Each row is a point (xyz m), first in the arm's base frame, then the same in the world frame.
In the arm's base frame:
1: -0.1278 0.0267 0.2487
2: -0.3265 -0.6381 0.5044
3: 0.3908 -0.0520 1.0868
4: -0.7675 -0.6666 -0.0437
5: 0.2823 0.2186 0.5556
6: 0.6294 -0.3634 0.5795
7: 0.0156 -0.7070 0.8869
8: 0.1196 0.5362 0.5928
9: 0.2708 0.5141 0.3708
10: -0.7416 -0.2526 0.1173
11: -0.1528 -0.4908 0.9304
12: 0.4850 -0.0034 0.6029
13: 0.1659 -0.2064 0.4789
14: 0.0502 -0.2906 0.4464
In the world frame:
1: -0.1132 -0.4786 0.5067
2: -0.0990 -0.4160 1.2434
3: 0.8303 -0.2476 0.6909
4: -0.7931 -0.5323 1.2210
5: 0.3992 -0.4519 0.3173
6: 0.6682 -0.8606 0.7867
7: 0.4100 -0.3881 1.3339
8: 0.3058 -0.2105 0.0688
9: 0.2711 -0.4669 -0.0067
10: -0.6623 -0.2879 0.8730
11: 0.3154 -0.1753 1.1830
12: 0.5797 -0.6250 0.4906
13: 0.2567 -0.5853 0.7197
14: 0.1477 -0.5661 0.8161

